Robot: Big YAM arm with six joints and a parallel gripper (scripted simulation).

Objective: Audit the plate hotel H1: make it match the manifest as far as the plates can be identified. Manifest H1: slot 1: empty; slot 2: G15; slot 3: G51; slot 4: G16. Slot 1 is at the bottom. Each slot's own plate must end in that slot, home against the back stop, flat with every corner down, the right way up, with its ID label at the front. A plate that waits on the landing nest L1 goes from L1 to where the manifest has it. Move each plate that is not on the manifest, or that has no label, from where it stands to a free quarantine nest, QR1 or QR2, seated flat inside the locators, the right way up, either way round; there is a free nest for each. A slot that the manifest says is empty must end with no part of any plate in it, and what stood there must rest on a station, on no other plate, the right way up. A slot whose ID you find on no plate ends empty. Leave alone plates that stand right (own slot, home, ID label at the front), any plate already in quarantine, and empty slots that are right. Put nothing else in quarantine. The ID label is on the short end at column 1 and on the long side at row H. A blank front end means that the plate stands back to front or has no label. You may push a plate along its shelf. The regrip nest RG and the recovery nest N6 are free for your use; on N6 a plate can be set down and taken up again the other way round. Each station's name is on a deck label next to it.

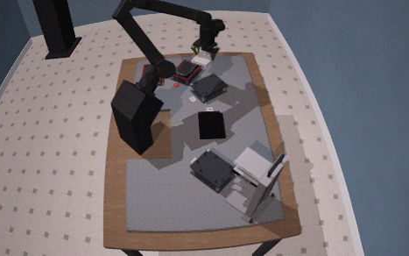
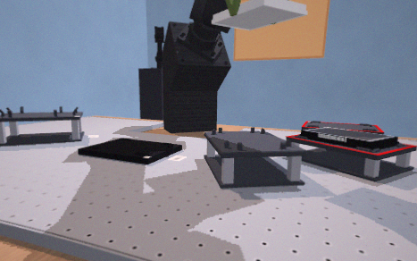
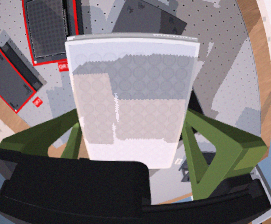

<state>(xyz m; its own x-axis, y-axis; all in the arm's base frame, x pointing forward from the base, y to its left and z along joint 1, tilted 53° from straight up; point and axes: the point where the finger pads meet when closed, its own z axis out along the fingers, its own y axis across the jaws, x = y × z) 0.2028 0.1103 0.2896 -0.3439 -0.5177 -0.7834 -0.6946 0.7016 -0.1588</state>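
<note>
My hand is 310 mm past the red-edged quarantine nest, 210 mm above it and 110 mm to the right of it. From my hand the other things lie so: flat black pad: 240 mm below, 230 mm to the right, 50 mm ahead; then h1 deck label: 510 mm to the right, 250 mm below, 230 mm ahead; then dark plate: 200 mm below, 140 mm to the left, 110 mm behind.
</note>
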